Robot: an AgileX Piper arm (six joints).
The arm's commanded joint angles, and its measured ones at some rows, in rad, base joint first. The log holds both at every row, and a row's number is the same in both.
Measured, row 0:
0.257, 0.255, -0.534, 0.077, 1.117, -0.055
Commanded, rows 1 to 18:
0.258, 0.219, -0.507, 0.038, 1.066, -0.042
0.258, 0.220, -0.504, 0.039, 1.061, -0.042
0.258, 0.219, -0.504, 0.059, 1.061, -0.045
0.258, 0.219, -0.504, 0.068, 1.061, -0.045
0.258, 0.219, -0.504, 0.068, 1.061, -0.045
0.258, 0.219, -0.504, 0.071, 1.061, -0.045
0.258, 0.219, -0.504, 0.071, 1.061, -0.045
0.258, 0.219, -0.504, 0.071, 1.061, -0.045
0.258, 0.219, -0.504, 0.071, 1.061, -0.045
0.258, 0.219, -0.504, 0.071, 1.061, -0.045
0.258, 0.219, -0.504, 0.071, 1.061, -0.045
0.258, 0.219, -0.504, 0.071, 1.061, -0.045
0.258, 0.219, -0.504, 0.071, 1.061, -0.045
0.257, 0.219, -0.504, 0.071, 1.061, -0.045
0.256, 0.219, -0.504, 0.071, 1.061, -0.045
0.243, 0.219, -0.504, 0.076, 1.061, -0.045
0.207, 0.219, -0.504, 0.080, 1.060, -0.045
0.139, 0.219, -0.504, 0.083, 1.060, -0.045
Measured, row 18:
0.190, 0.227, -0.507, 0.080, 1.073, -0.050
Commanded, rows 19 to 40:
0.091, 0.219, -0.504, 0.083, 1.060, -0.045
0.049, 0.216, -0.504, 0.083, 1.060, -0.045
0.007, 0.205, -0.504, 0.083, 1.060, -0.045
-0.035, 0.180, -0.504, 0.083, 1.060, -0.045
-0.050, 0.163, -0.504, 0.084, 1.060, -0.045
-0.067, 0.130, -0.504, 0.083, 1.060, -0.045
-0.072, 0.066, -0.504, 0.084, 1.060, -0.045
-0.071, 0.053, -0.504, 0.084, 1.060, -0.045
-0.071, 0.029, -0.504, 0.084, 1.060, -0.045
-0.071, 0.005, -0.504, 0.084, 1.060, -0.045
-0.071, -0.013, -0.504, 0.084, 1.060, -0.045
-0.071, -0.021, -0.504, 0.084, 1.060, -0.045
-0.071, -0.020, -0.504, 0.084, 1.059, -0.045
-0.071, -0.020, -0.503, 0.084, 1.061, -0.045
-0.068, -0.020, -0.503, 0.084, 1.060, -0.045
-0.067, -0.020, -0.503, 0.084, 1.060, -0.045
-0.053, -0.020, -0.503, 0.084, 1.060, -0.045
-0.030, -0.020, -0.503, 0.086, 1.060, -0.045
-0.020, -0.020, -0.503, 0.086, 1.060, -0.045
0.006, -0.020, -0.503, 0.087, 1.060, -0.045
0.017, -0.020, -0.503, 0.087, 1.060, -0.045
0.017, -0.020, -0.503, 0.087, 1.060, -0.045
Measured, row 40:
0.013, -0.006, -0.504, 0.083, 1.067, -0.050
